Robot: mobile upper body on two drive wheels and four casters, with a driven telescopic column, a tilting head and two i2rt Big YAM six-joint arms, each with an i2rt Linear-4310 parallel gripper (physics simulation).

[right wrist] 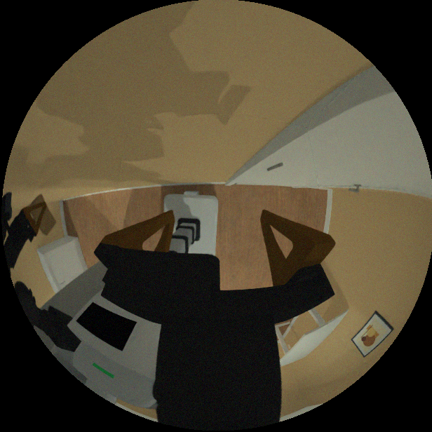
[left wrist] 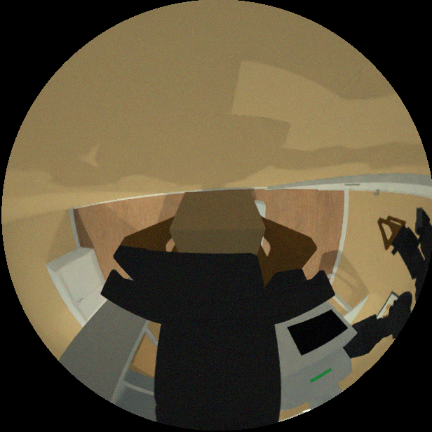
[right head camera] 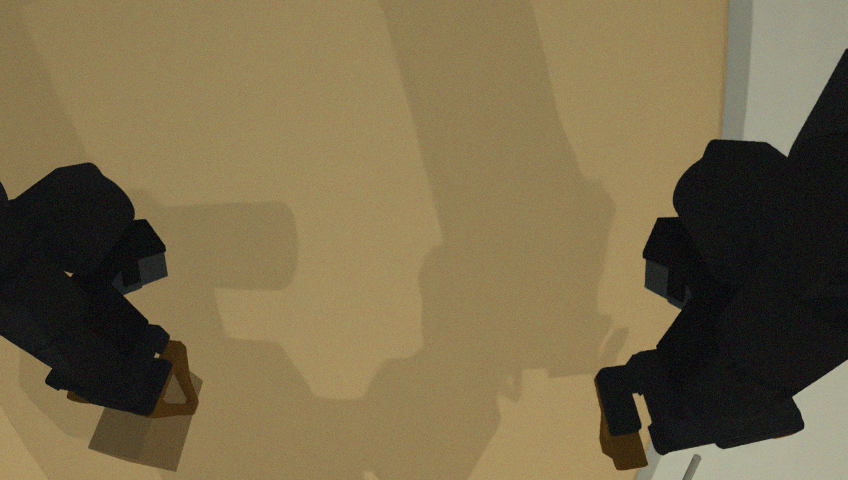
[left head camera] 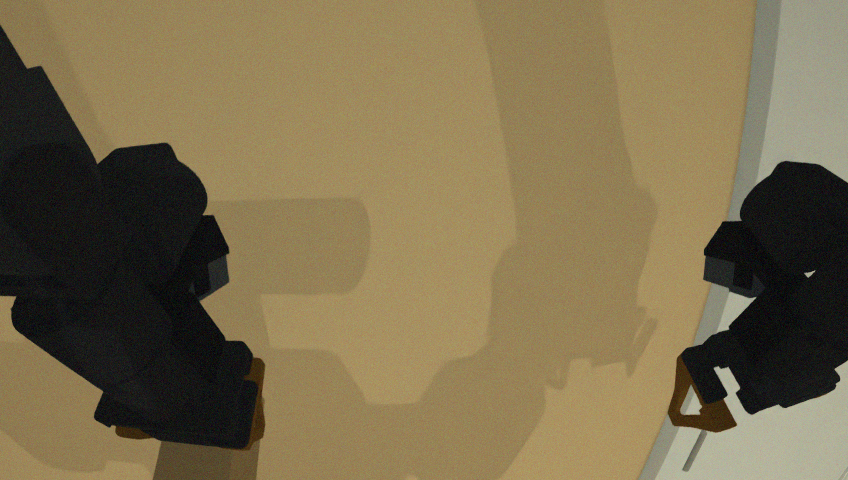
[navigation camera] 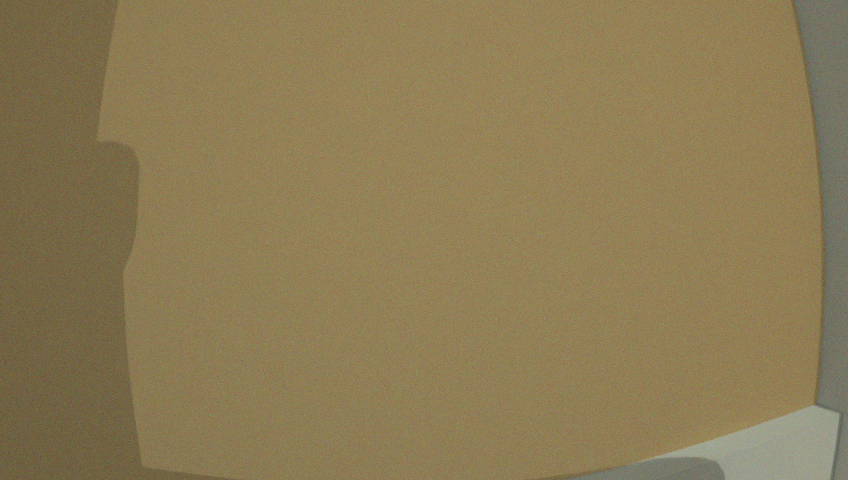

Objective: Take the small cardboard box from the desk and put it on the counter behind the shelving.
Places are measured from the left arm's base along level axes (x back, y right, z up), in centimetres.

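Pixels of known places: left gripper, fingertip midpoint: (right head camera: 171, 403) (left head camera: 229, 427); right gripper, fingertip midpoint: (right head camera: 655, 436) (left head camera: 709, 407).
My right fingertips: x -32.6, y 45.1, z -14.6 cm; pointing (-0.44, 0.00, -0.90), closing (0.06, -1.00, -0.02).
Observation:
Behind a point stands the place of what it marks.
The small cardboard box (left head camera: 205, 460) @[z -11.7, x -27.6, y 1.5 cm] (right head camera: 142, 437) @[z -12.0, x -27.0, y 3.2 cm] (left wrist: 217, 220) is a plain brown block. My left gripper (left head camera: 196, 425) (right head camera: 127, 404) (left wrist: 217, 214) is shut on it, with a brown finger on each side, and holds it up in front of a tan wall. In both head views the arm hides the box's upper part. My right gripper (left head camera: 755, 410) (right head camera: 702, 443) (right wrist: 217, 214) is open and empty, its fingers wide apart in the right wrist view. I cannot pick out the desk, the counter or the shelving for certain.
The tan wall (left head camera: 416, 148) @[z 7.4, x -44.5, y 17.0 cm] (right head camera: 339, 148) @[z 7.6, x -44.6, y 17.8 cm] (navigation camera: 446, 237) @[z -118.0, x -45.0, y 24.1 cm] stands ahead, with a pale door-like panel (left head camera: 815, 89) @[z 17.6, x -46.1, y 66.3 cm] (right wrist: 350, 135) at the right. A white piece (right wrist: 209, 215) with black-framed things stands low by the wall. A white block-like unit (left wrist: 75, 275) (right wrist: 62, 260) is at the left.

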